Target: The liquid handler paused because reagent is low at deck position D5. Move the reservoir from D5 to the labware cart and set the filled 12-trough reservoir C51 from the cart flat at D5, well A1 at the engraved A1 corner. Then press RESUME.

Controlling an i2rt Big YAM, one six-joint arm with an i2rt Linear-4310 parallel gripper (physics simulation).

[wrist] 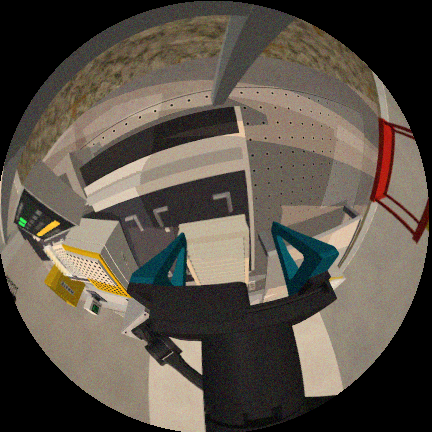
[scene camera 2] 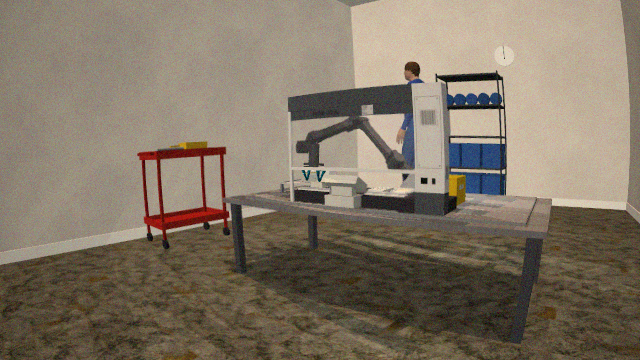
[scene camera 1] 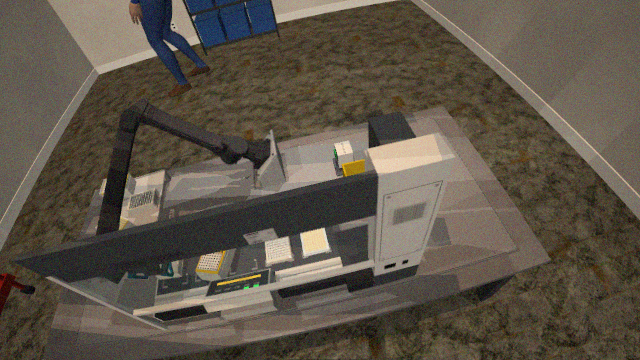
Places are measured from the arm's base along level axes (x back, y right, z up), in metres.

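Pixels of known places: gripper, fingertip midpoint: (wrist: 229, 231) (scene camera 2: 313, 181) (scene camera 1: 160, 276); arm's base, link origin: (wrist: 144, 327) (scene camera 2: 412, 176) (scene camera 1: 263, 154).
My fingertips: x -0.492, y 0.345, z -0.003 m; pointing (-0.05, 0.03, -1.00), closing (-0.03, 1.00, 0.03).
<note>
Ahead of a thing's pixels: the offset from my fingertips to its top centre. Level surfaces: height alone.
My gripper (scene camera 1: 154, 272) (scene camera 2: 313, 175) (wrist: 229, 231) is open, its teal fingers pointing down over the left end of the deck. In the wrist view a cream, ridged reservoir {dy -0.013, dx +0.070, dz -0.001 m} (wrist: 217, 252) sits on the dark deck, showing between the fingers and nearer the left one; nothing is held. Its deck label and A1 corner cannot be read. A ridged, light piece of labware {dy +0.193, dx +0.354, dz -0.005 m} (scene camera 1: 142, 200) stands on a pale holder at the back left of the table. A red cart (scene camera 2: 182, 151) (wrist: 384, 160) stands beyond the table. The control panel (scene camera 1: 240, 283) (wrist: 42, 222) shows a yellow bar and green marks.
A yellow-framed tip rack (scene camera 1: 210, 262) (wrist: 90, 265) stands beside the reservoir. Two light plates (scene camera 1: 278, 250) (scene camera 1: 315, 241) sit farther right. The handler's dark beam (scene camera 1: 250, 215) (scene camera 2: 350, 102) spans above the deck. A low-walled tray {dz -0.098 m} (wrist: 320, 225) lies beyond the right finger. A person (scene camera 1: 162, 40) stands behind.
</note>
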